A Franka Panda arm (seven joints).
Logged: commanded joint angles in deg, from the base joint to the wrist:
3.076, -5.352, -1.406, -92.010, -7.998, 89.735, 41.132
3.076, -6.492, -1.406, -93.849, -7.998, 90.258, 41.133
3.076, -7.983, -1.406, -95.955, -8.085, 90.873, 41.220
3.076, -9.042, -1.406, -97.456, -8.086, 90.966, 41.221
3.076, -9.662, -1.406, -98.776, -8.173, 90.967, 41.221
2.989, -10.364, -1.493, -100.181, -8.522, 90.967, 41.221
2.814, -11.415, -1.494, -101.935, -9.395, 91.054, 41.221
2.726, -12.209, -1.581, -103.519, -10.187, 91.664, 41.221
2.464, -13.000, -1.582, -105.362, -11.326, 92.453, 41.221
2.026, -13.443, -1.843, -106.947, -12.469, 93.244, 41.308
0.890, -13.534, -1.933, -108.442, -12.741, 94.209, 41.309
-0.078, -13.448, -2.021, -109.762, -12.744, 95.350, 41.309
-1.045, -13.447, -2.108, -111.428, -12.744, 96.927, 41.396
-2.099, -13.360, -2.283, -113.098, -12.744, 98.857, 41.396
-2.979, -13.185, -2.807, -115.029, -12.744, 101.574, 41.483
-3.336, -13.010, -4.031, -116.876, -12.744, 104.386, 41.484
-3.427, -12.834, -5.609, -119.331, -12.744, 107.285, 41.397
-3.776, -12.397, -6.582, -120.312, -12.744, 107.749, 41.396
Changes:
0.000, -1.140, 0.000, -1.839, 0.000, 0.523, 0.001
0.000, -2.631, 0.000, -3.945, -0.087, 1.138, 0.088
0.000, -3.690, 0.000, -5.446, -0.088, 1.231, 0.089
0.000, -4.310, 0.000, -6.766, -0.175, 1.232, 0.089
-0.087, -5.012, -0.087, -8.171, -0.524, 1.232, 0.089
-0.262, -6.063, -0.088, -9.925, -1.397, 1.319, 0.089
-0.350, -6.857, -0.175, -11.509, -2.189, 1.929, 0.089
-0.612, -7.648, -0.176, -13.352, -3.328, 2.718, 0.089
-1.050, -8.091, -0.437, -14.937, -4.471, 3.509, 0.176
-2.186, -8.182, -0.527, -16.432, -4.743, 4.474, 0.177
-3.154, -8.096, -0.615, -17.752, -4.746, 5.615, 0.177
-4.121, -8.095, -0.702, -19.418, -4.746, 7.192, 0.264
-5.175, -8.008, -0.877, -21.088, -4.746, 9.122, 0.264
-6.055, -7.833, -1.401, -23.019, -4.746, 11.839, 0.351
-6.412, -7.658, -2.625, -24.866, -4.746, 14.651, 0.352
-6.503, -7.482, -4.203, -27.321, -4.746, 17.550, 0.265
-6.852, -7.045, -5.176, -28.302, -4.746, 18.014, 0.264

